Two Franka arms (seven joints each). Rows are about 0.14 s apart.
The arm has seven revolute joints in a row. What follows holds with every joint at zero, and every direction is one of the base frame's.
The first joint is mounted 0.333 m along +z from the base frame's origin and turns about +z.
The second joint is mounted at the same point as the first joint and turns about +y.
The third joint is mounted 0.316 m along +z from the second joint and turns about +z.
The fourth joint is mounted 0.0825 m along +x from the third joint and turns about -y.
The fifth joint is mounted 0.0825 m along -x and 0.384 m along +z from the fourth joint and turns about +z.
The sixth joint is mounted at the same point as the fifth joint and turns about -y.
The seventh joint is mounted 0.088 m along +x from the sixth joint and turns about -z.
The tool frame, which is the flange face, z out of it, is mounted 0.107 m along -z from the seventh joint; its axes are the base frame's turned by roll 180, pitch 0 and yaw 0 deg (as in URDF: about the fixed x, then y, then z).
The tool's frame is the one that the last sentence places.
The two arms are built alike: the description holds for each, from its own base.
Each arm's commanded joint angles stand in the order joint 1, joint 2, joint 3, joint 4, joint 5, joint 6, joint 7.
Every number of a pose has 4 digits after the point.
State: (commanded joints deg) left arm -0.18 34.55 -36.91 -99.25 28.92 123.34 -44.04; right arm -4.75 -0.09 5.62 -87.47 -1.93 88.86 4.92
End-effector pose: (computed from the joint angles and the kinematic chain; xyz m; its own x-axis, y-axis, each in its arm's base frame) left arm 0.5618 -0.3460 0.2841 0.9957 -0.0912 0.0142 -0.0900 -0.9935 -0.0694; right arm 0.5526 0.0048 0.6445 0.9970 -0.0712 0.0286 -0.0721 -0.9969 0.0315
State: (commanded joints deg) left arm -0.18 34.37 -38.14 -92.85 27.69 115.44 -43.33; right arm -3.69 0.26 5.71 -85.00 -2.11 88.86 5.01
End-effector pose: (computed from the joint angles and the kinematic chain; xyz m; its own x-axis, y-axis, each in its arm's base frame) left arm 0.5789 -0.3464 0.3253 0.9980 -0.0629 -0.0017 -0.0628 -0.9940 -0.0897; right arm 0.5541 0.0154 0.6614 0.9964 -0.0529 0.0658 -0.0550 -0.9980 0.0306
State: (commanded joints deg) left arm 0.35 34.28 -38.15 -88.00 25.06 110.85 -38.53; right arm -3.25 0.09 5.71 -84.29 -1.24 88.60 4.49
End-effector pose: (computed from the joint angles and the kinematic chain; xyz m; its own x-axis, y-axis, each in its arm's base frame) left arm 0.5969 -0.3354 0.3558 0.9963 -0.0831 -0.0237 -0.0846 -0.9938 -0.0715; right arm 0.5523 0.0213 0.6684 0.9965 -0.0361 0.0750 -0.0373 -0.9992 0.0156
